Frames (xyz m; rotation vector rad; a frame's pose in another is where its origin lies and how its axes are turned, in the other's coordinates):
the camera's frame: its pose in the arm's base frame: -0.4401 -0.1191 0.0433 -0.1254 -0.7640 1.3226
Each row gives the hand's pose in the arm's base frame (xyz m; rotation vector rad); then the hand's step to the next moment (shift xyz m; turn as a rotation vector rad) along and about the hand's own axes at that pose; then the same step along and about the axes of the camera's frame.
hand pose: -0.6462 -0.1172 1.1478 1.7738 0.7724 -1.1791
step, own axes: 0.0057 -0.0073 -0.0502 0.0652 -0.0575 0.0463
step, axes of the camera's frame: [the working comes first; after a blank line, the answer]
step, axes of the arm's base frame: 0.0164 0.0483 0.0023 -0.0432 -0.0130 -0.0876

0.0453 -0.0012 -0.0236 -0.0513 0.0753 -0.0373
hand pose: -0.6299 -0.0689 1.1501 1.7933 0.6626 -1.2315
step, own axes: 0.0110 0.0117 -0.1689 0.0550 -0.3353 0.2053
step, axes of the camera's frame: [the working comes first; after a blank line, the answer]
step, axes of the arm's base frame: 0.0946 0.1392 0.0215 -0.3434 -0.0087 -0.1991

0.1389 -0.0500 -0.0836 -0.1089 0.3789 0.0471
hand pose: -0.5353 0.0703 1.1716 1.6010 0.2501 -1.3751
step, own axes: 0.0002 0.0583 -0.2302 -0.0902 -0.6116 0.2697
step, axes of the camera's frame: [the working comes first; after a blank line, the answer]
step, axes of the arm's base frame: 0.1883 0.1446 0.0045 -0.6235 0.1424 -0.2141

0.1408 -0.1171 -0.1512 0.0084 0.6589 0.1441
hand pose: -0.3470 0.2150 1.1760 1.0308 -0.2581 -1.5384
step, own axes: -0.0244 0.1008 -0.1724 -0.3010 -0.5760 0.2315
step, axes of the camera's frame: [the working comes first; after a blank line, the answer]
step, axes of the arm's base frame: 0.1909 0.0599 -0.0213 -0.5924 0.3338 -0.1164

0.0534 -0.1300 -0.1440 0.2244 0.6379 0.1367
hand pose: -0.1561 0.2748 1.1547 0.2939 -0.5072 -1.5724
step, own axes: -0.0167 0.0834 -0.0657 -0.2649 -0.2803 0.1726
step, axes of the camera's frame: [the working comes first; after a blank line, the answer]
step, axes of the arm's base frame: 0.1057 0.0069 -0.0181 -0.3086 0.2880 -0.0189

0.0031 -0.0761 -0.0758 0.2378 0.3432 0.0648
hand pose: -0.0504 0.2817 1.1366 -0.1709 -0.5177 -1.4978
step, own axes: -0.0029 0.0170 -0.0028 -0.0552 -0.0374 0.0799
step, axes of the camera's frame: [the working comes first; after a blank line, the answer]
step, axes of the arm's base frame: 0.0172 0.0029 -0.0002 -0.0535 0.0802 0.0391

0.0033 -0.0133 -0.0109 0.0867 0.0470 0.0331
